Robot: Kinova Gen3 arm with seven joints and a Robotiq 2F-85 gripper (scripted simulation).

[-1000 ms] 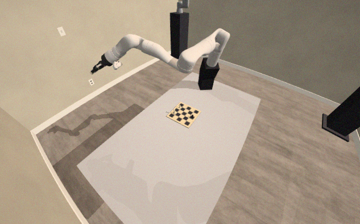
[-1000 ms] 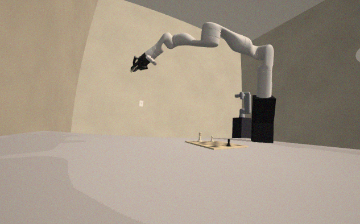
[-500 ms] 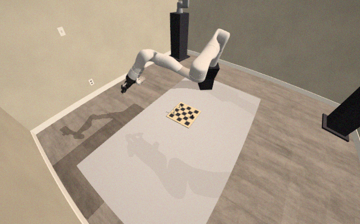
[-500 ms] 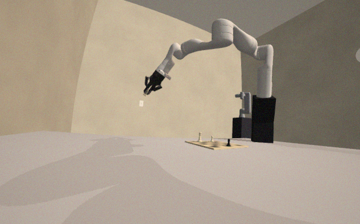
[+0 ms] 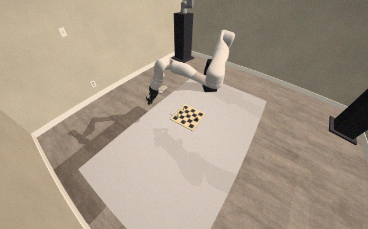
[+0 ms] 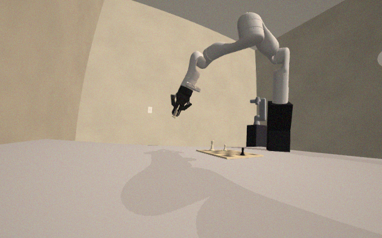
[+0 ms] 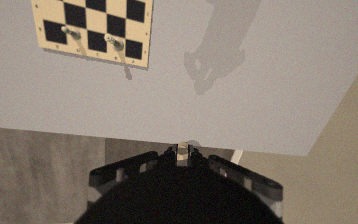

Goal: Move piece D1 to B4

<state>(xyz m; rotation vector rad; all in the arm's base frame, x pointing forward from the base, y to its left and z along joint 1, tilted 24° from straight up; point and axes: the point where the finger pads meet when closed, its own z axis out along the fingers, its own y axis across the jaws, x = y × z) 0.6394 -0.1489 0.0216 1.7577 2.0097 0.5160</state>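
Right now the chessboard is 220 mm behind my hand, 190 mm to the left of it and 190 mm below it. Round my hand: black chess piece 230 mm behind, 260 mm to the left, 170 mm below; then white chess piece 10 mm ahead, 10 mm below.
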